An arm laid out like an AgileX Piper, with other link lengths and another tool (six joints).
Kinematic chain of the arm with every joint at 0, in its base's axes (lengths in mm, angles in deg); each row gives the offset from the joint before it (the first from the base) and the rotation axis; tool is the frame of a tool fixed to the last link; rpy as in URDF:
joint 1: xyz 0 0 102.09 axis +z
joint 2: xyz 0 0 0 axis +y
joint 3: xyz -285.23 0 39 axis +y
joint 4: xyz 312.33 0 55.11 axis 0.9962 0 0.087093
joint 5: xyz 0 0 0 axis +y
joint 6: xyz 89.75 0 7.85 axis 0.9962 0 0.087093
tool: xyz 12.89 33 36.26 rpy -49.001 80.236 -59.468
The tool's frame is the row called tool.
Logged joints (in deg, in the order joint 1, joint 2, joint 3, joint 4, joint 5, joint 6), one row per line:
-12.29 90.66 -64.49 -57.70 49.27 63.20
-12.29 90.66 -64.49 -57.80 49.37 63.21
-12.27 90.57 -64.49 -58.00 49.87 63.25
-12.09 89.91 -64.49 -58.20 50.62 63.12
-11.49 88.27 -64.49 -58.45 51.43 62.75
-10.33 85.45 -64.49 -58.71 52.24 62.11
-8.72 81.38 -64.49 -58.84 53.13 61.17
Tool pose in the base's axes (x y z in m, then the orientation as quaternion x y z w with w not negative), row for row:
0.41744 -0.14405 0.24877 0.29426 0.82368 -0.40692 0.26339
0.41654 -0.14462 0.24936 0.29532 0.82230 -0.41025 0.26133
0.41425 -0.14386 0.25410 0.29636 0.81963 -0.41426 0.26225
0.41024 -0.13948 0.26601 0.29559 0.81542 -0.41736 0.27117
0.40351 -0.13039 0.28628 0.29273 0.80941 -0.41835 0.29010
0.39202 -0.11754 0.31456 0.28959 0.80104 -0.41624 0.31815
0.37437 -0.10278 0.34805 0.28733 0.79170 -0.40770 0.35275
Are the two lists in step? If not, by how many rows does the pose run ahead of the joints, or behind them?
The pose runs 1 row ahead of the joints: the pose in row i belongs to the joints in row i + 1.
